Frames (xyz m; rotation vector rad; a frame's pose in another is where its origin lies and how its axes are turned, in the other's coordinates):
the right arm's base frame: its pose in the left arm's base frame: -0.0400 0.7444 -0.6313 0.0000 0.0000 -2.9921
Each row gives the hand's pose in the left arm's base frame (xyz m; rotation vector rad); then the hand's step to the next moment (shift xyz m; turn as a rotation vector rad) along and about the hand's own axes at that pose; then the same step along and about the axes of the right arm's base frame.
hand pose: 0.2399 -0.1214 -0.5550 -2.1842 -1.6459 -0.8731
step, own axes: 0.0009 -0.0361 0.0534 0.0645 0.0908 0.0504
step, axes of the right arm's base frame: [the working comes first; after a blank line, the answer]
step, axes of the left arm's base frame: -0.0176 0.0413 -0.0462 0.1115 0.0486 0.0124

0.0113 -0.0435 -0.0462 -0.1175 -0.0315 0.0124
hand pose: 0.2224 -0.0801 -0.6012 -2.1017 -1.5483 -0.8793
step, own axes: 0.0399 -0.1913 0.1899 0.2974 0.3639 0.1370
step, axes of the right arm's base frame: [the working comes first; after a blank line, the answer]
step, axes of the left arm's base frame: -0.1245 0.2092 -0.1224 0.4377 0.1811 0.1236

0.0919 -0.2254 -0.1224 -0.4598 -0.1139 0.1236
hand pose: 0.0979 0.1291 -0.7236 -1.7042 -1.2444 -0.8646
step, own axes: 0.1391 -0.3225 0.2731 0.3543 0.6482 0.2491
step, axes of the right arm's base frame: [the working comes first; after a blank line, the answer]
step, axes of the left arm's base frame: -0.2575 0.3533 0.0822 0.7324 0.2595 0.0633

0.2020 -0.3878 0.0822 -0.7629 -0.1475 0.0633
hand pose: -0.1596 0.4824 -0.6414 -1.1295 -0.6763 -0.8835
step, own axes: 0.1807 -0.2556 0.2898 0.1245 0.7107 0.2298
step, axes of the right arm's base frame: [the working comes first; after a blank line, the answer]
step, axes of the left arm's base frame: -0.1377 0.1879 0.3573 0.6720 0.3089 -0.1626

0.1082 -0.2063 0.3573 -0.7105 -0.2054 -0.1626
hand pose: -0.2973 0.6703 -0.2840 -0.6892 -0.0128 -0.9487
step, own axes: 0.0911 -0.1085 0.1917 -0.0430 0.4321 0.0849
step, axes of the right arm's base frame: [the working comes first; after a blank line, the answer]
step, axes of the left arm's base frame: 0.0271 -0.0048 0.2368 0.3220 0.2459 -0.1778

-0.0261 0.0087 0.2368 -0.3551 -0.1952 -0.1778
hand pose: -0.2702 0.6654 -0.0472 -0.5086 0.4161 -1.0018
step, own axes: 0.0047 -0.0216 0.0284 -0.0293 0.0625 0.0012
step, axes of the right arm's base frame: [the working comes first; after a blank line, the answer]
step, axes of the left arm's base frame: 0.0031 -0.0076 0.0350 0.0294 0.0534 -0.0324

-0.0019 0.0080 0.0350 -0.0371 -0.0484 -0.0324
